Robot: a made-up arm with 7 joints. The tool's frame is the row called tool. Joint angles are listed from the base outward. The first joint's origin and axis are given. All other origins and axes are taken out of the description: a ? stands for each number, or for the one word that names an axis. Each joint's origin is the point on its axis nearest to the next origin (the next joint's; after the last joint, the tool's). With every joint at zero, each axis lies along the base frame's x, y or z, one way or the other. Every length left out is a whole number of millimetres.
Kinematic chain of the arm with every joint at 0, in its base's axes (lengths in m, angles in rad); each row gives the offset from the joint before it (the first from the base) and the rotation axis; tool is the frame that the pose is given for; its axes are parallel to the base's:
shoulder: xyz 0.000 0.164 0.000 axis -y
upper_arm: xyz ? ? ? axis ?
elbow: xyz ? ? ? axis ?
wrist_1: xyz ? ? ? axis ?
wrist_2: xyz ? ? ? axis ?
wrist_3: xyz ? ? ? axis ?
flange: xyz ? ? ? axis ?
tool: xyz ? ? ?
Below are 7 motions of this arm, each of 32 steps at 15 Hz.
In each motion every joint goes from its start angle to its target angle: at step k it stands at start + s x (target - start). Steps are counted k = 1, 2, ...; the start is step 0. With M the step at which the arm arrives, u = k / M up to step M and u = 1 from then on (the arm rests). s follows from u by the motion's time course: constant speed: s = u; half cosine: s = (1 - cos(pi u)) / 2; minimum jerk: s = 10 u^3 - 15 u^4 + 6 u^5.
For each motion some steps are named. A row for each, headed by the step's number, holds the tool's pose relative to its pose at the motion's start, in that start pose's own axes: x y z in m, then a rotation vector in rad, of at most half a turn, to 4 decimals.
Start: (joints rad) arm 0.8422 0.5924 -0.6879 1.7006 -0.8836 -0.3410 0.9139
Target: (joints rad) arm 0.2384 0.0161 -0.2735 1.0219 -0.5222 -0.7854 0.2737
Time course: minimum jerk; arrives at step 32
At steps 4, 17, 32:
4: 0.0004 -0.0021 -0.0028 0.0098 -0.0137 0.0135
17: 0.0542 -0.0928 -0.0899 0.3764 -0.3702 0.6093
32: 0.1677 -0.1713 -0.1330 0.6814 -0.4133 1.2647

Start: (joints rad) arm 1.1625 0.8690 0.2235 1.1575 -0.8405 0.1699 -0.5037
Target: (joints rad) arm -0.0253 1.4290 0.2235 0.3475 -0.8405 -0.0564 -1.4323
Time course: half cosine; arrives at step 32
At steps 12, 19, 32:
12: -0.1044 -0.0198 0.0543 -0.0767 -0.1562 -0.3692
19: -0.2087 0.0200 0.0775 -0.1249 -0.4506 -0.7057
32: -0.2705 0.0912 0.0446 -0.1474 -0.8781 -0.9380

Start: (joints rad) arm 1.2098 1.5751 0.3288 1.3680 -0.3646 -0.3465 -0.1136
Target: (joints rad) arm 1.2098 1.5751 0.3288 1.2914 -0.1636 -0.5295 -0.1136
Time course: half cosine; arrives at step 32
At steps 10, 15, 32:
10: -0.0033 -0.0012 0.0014 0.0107 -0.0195 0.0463
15: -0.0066 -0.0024 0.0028 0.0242 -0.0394 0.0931
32: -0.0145 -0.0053 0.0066 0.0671 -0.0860 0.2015

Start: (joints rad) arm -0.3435 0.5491 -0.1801 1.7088 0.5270 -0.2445 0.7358
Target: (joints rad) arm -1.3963 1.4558 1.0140 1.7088 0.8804 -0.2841 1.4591
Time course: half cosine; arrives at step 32
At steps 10, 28, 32:
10: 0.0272 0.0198 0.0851 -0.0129 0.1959 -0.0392
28: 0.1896 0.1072 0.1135 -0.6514 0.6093 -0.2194
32: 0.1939 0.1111 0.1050 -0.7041 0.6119 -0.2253

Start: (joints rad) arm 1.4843 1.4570 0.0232 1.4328 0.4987 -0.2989 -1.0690
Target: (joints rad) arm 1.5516 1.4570 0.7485 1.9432 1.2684 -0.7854 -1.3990
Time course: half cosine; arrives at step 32
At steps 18, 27, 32:
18: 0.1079 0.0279 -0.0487 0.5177 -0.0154 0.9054
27: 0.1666 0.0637 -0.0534 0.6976 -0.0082 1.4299
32: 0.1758 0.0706 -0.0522 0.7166 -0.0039 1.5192

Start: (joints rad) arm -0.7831 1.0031 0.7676 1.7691 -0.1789 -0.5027 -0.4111
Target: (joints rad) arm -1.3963 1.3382 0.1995 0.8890 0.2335 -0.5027 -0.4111
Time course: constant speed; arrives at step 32
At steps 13, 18, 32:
13: -0.0492 -0.0276 0.0768 -0.4317 0.3815 0.0793
18: -0.0632 -0.0229 0.1110 -0.5961 0.5231 0.0547
32: -0.0937 0.0372 0.1843 -1.0320 0.8434 -0.1785

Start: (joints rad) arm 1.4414 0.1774 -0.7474 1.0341 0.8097 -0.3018 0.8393
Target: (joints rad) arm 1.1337 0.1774 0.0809 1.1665 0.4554 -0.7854 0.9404
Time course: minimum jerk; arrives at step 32
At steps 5, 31, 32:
5: 0.0009 0.0008 0.0027 0.0119 -0.0178 -0.0170
31: 0.0233 -0.0015 0.1433 0.4841 -0.2600 -0.6951
32: 0.0233 -0.0015 0.1433 0.4843 -0.2600 -0.6953

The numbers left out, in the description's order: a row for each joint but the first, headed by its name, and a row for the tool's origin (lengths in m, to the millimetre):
upper_arm: xyz 0.000 0.000 0.000, axis +x
elbow: xyz 0.000 0.000 -0.252, axis +z
wrist_1: xyz 0.000 0.000 0.000, axis -y
wrist_2: xyz 0.000 0.000 -0.219, axis +z
wrist_3: xyz 0.000 0.000 0.000, axis +y
flange: xyz 0.000 0.000 0.000, axis -x
tool: xyz 0.000 0.000 0.000

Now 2 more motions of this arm.
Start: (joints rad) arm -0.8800 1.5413 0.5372 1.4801 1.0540 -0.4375 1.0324
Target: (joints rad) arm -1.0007 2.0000 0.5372 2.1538 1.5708 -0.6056 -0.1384
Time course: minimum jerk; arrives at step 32
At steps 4, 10, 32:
4: 0.0021 0.0006 -0.0029 0.0075 -0.0107 -0.0036
10: 0.0230 0.0030 -0.0326 0.0806 -0.1216 -0.0173
32: 0.1101 -0.0613 -0.1497 0.3830 -0.4062 0.4348

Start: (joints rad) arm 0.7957 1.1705 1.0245 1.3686 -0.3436 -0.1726 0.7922
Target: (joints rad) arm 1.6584 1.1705 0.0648 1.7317 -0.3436 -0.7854 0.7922
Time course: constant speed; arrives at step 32
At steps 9, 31, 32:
9: 0.0448 0.0029 -0.0238 0.0177 -0.2863 -0.2000
31: 0.1625 0.0233 -0.0402 0.1347 -0.9540 -0.7851
32: 0.1677 0.0243 -0.0396 0.1410 -0.9821 -0.8150

